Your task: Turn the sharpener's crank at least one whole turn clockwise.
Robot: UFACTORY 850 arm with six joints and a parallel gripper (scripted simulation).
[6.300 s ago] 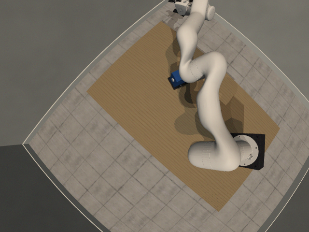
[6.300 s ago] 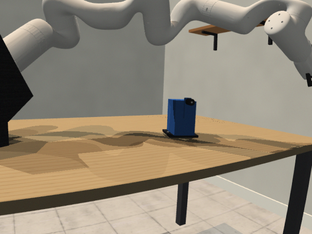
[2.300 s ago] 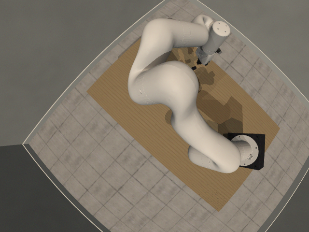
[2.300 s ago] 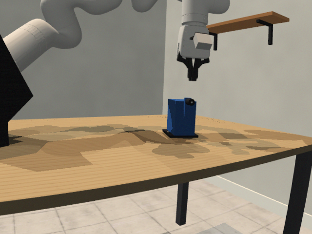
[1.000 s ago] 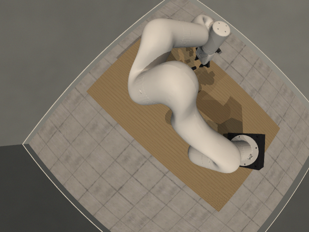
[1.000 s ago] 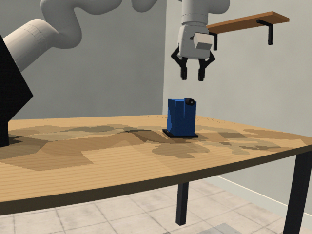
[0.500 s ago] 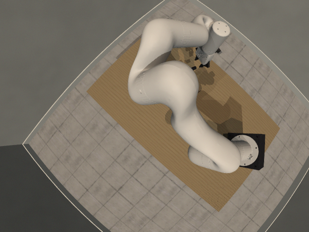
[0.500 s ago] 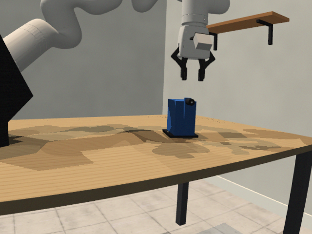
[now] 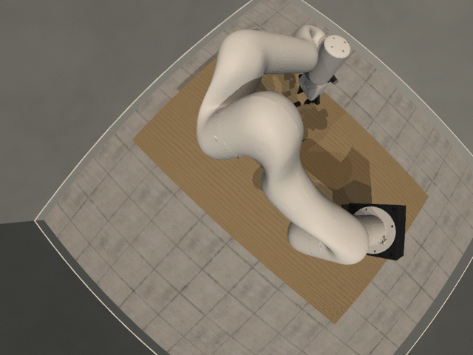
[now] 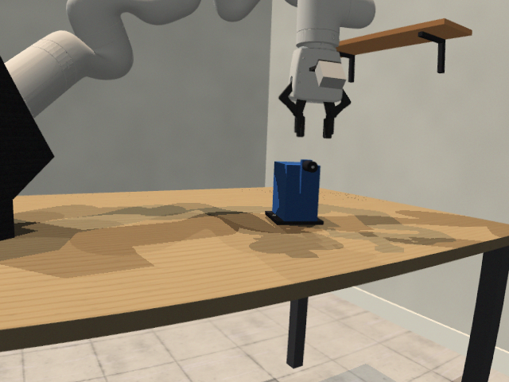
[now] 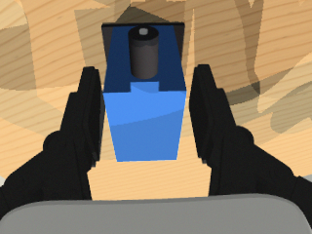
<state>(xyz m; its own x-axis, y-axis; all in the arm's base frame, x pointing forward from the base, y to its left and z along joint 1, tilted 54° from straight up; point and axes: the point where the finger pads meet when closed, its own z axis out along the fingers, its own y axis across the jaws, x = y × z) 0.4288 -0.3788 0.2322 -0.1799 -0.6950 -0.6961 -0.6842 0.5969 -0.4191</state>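
The black crank knob lies 1 cm ahead of my hand, 2 cm to the left of it and 8 cm below it.
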